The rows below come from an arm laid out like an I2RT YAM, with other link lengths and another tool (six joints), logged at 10 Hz.
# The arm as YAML. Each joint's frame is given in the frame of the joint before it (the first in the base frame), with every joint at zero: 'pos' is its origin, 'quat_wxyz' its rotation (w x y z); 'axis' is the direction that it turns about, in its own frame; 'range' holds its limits. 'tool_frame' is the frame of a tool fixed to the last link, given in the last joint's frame.
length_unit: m
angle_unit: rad
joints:
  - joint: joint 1
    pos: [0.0, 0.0, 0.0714]
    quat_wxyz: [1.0, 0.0, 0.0, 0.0]
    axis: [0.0, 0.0, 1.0]
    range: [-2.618, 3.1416]
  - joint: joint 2
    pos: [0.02, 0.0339, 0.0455]
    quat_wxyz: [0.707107, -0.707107, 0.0, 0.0]
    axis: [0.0, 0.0, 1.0]
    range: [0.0, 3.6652]
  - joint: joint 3
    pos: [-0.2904, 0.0, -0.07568]
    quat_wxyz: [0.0, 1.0, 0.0, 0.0]
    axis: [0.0, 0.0, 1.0]
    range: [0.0, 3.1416]
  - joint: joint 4
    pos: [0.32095, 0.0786, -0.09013]
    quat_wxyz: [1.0, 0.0, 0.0, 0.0]
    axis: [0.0, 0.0, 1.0]
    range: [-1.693, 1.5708]
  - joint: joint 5
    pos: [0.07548, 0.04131, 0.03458]
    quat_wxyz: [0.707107, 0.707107, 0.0, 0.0]
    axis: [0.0, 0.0, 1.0]
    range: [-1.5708, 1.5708]
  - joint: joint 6
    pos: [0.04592, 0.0, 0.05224]
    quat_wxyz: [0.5, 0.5, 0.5, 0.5]
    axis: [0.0, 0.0, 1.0]
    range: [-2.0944, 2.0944]
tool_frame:
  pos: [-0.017, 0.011, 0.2]
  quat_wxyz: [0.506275, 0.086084, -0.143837, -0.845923]
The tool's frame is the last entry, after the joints.
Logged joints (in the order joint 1, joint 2, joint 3, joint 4, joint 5, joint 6), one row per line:
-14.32 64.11 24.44 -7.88 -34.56 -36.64
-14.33 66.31 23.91 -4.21 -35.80 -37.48
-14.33 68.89 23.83 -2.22 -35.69 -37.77
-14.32 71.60 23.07 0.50 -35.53 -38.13
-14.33 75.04 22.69 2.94 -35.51 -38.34
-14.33 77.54 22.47 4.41 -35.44 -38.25
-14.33 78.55 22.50 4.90 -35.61 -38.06
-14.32 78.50 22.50 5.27 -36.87 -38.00
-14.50 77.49 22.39 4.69 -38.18 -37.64
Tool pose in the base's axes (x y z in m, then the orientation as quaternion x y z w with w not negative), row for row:
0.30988 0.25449 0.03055 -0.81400 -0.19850 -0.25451 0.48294
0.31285 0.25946 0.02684 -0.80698 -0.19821 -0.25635 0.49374
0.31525 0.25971 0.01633 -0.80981 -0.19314 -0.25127 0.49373
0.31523 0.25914 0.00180 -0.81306 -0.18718 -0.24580 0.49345
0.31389 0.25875 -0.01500 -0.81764 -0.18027 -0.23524 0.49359
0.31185 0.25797 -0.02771 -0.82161 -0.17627 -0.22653 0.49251
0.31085 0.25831 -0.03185 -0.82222 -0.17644 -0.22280 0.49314
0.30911 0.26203 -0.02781 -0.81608 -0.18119 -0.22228 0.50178
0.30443 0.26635 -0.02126 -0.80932 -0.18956 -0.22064 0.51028
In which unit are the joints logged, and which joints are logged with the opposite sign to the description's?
The joints are logged in degrees. Opposite sign: joint 1, joint 6.
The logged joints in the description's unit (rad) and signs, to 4 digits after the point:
0.2499 1.1189 0.4266 -0.1375 -0.6032 0.6395
0.2501 1.1573 0.4173 -0.0735 -0.6248 0.6541
0.2501 1.2024 0.4159 -0.0387 -0.6229 0.6592
0.2499 1.2497 0.4026 0.0087 -0.6201 0.6655
0.2501 1.3097 0.3960 0.0513 -0.6198 0.6692
0.2501 1.3533 0.3922 0.0770 -0.6185 0.6676
0.2501 1.3710 0.3927 0.0855 -0.6215 0.6643
0.2499 1.3701 0.3927 0.0920 -0.6435 0.6632
0.2531 1.3525 0.3908 0.0819 -0.6664 0.6569

